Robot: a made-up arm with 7 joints.
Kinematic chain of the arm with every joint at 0, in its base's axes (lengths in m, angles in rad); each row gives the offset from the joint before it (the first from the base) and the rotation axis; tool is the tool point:
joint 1: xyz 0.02 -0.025 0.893 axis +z
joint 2: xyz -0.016 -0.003 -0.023 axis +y
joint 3: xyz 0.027 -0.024 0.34 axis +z
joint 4: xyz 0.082 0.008 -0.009 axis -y
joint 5: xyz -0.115 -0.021 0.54 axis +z
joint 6: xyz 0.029 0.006 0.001 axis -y
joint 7: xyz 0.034 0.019 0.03 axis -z
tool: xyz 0.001 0 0.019
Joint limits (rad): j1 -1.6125..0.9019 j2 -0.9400..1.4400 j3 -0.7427..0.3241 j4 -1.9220..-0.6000 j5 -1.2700..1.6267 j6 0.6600..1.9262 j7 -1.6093..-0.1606
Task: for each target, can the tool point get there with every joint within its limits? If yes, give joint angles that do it. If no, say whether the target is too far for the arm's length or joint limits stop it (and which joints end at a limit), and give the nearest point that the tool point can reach.
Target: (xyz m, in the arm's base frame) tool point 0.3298 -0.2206 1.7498
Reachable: yes | joints 0.1388 -0.0455 -0.6073 -0.7216 0.8667 1.1151 -1.1874
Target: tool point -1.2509 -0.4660 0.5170
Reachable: no: too far | nearest point -0.5156 -0.4913 0.5208 | short by 0.736 m
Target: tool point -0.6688 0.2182 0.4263
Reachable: no: joint limits stop it (at a limit: joint 1, joint 2, joint 3, joint 4, joint 6) | nearest point -0.4949 -0.2530 0.3966 | short by 0.503 m
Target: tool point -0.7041 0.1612 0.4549
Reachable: no: joint limits stop it (at a limit: joint 1, joint 2, joint 3, joint 4, joint 5, joint 6) | nearest point -0.4960 -0.2535 0.3973 | short by 0.468 m
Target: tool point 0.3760 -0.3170 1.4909
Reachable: yes | joints -0.5217 -0.4876 -0.0854 -1.7995 0.2316 1.3778 -1.3382
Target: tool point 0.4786 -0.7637 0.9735
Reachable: yes | joints -0.8665 0.7301 -0.2119 -1.1508 -0.9940 1.5635 -0.5266
